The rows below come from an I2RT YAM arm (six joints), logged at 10 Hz.
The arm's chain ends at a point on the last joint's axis. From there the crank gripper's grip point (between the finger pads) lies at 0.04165 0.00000 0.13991 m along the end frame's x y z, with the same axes.
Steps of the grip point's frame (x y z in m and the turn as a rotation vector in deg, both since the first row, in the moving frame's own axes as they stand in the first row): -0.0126 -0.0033 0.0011 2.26 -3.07 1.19; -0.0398 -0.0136 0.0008 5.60 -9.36 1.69; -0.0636 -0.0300 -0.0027 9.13 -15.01 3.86; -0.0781 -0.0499 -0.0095 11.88 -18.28 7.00; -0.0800 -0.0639 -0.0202 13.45 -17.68 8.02
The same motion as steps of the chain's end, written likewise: -0.0051 0.0015 -0.0008 2.26 -3.07 1.19; -0.0167 -0.0006 -0.0035 5.60 -9.36 1.69; -0.0268 -0.0087 -0.0071 9.13 -15.01 3.86; -0.0340 -0.0226 -0.0130 11.88 -18.28 7.00; -0.0379 -0.0332 -0.0230 13.45 -17.68 8.02
